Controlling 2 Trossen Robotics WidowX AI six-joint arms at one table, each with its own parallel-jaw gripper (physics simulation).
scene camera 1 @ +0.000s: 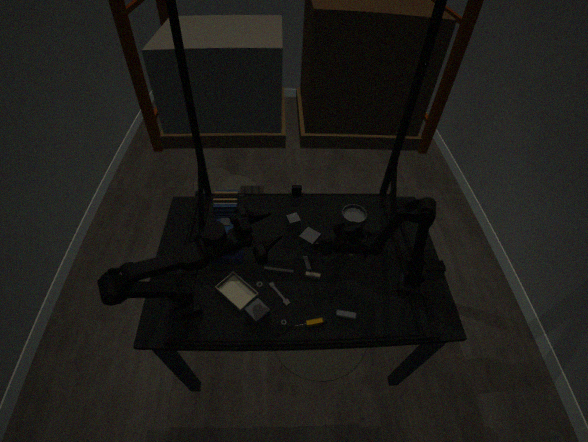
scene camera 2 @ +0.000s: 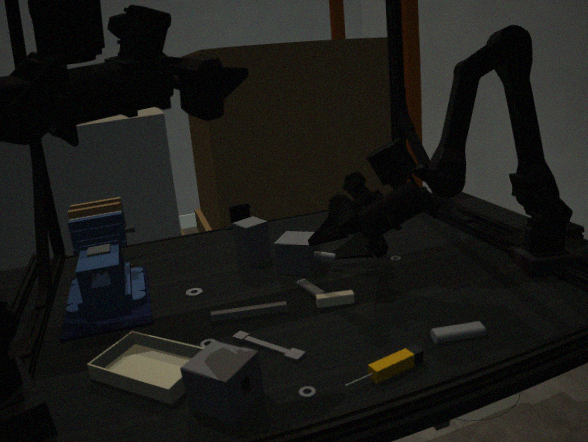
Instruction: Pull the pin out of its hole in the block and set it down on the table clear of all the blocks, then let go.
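Where they show: left gripper, fingertip midpoint: (scene camera 1: 317,245) (scene camera 2: 320,250); right gripper, fingertip midpoint: (scene camera 1: 277,224) (scene camera 2: 226,67); left arm's base, link origin: (scene camera 1: 412,282) (scene camera 2: 545,251); right arm's base, link origin: (scene camera 1: 183,301).
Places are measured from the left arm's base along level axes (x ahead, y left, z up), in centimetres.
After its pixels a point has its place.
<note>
The pin (scene camera 2: 325,255) {y -5.8, x 39.8, z 0.3 cm} is a short pale rod. It sticks out sideways from the right side of a grey block (scene camera 1: 310,235) {y -7.9, x 44.6, z 3.3 cm} (scene camera 2: 293,259) {y -4.9, x 45.7, z 0.4 cm}, its inner end hidden. A taller grey block (scene camera 1: 293,218) {y -13.0, x 53.6, z 5.3 cm} (scene camera 2: 251,245) {y -10.4, x 53.6, z 1.6 cm} stands just to the left and behind. A third grey block (scene camera 1: 257,309) {y 30.4, x 53.9, z 3.3 cm} (scene camera 2: 222,372) {y 33.0, x 53.3, z 3.3 cm} with a dark hole stands at the front left. My left gripper (scene camera 1: 316,244) {y -4.7, x 40.8, z 1.8 cm} (scene camera 2: 324,249) {y -4.7, x 40.8, z 1.8 cm} is open, low beside the pin's block, its fingertips around the pin's outer end; contact cannot be told. My right gripper (scene camera 1: 276,226) {y 16.1, x 51.3, z 35.0 cm} is open and empty, high above the table's left part.
A cream tray (scene camera 1: 236,291) {y 23.3, x 65.5, z -2.4 cm} (scene camera 2: 145,367) {y 23.0, x 66.1, z -2.4 cm} touches or nearly touches the front block. A grey bar (scene camera 1: 279,269) {y 9.1, x 52.7, z -1.5 cm} (scene camera 2: 249,311) {y 9.7, x 52.8, z -1.8 cm}, hammer (scene camera 1: 313,275) {y 7.8, x 38.9, z -1.2 cm} (scene camera 2: 335,298) {y 8.1, x 39.2, z -1.4 cm}, wrench (scene camera 1: 279,293) {y 19.1, x 49.4, z -2.2 cm} (scene camera 2: 270,345) {y 19.3, x 49.1, z -2.2 cm}, yellow screwdriver (scene camera 1: 314,321) {y 26.8, x 33.6, z -0.9 cm} (scene camera 2: 392,365) {y 27.8, x 33.7, z -1.0 cm} and grey cylinder (scene camera 1: 346,314) {y 20.5, x 22.9, z -1.3 cm} (scene camera 2: 458,332) {y 21.3, x 23.3, z -1.4 cm} lie in front. A round dish (scene camera 1: 354,214) {y -31.2, x 28.7, z -2.4 cm} is behind the left gripper.
</note>
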